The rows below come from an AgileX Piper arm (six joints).
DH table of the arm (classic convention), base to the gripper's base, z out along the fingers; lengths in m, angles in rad. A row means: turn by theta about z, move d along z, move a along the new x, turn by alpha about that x. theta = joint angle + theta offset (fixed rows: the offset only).
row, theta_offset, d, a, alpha
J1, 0, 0.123, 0, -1.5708
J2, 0.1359, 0, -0.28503, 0
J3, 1.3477, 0, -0.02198, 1.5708
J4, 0, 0.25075, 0, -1.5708
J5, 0, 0, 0, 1.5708
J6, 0, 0.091, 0, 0
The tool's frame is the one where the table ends.
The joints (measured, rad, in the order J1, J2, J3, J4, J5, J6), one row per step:
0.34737, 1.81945, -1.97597, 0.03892, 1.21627, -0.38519
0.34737, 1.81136, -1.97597, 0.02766, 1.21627, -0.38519
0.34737, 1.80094, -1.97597, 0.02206, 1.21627, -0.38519
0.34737, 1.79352, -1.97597, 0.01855, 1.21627, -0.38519
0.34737, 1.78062, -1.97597, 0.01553, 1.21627, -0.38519
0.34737, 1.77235, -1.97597, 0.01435, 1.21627, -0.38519
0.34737, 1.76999, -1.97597, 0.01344, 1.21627, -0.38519
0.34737, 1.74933, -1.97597, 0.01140, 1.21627, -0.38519
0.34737, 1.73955, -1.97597, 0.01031, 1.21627, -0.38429
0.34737, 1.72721, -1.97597, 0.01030, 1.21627, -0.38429
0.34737, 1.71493, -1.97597, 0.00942, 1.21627, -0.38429
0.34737, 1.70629, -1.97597, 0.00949, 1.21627, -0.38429
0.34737, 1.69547, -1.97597, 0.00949, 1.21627, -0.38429
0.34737, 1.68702, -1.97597, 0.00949, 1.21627, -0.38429
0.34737, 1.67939, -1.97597, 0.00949, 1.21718, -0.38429
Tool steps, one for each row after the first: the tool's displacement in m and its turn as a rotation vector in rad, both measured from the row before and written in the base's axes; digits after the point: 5 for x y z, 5 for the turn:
-0.00174, -0.00165, 0.00317, -0.00751, -0.01132, -0.00276
-0.00254, -0.00143, 0.00408, -0.00155, -0.01164, -0.00142
-0.00185, -0.00099, 0.00289, -0.00066, -0.00813, -0.00092
-0.00335, -0.00149, 0.00499, 0.00166, -0.01312, -0.00082
-0.00220, -0.00090, 0.00318, 0.00175, -0.00816, -0.00033
-0.00062, -0.00031, 0.00090, -0.00002, -0.00252, -0.00026
-0.00565, -0.00223, 0.00783, 0.00520, -0.02009, -0.00061
-0.00272, -0.00109, 0.00366, 0.00288, -0.00935, -0.00105
-0.00353, -0.00128, 0.00458, 0.00419, -0.01161, 0.00000
-0.00354, -0.00136, 0.00451, 0.00340, -0.01183, -0.00030
-0.00254, -0.00091, 0.00315, 0.00300, -0.00810, 0.00002
-0.00321, -0.00116, 0.00391, 0.00368, -0.01017, 0.00000
-0.00254, -0.00092, 0.00303, 0.00288, -0.00795, 0.00000
-0.00237, -0.00086, 0.00266, 0.00228, -0.00632, 0.00001

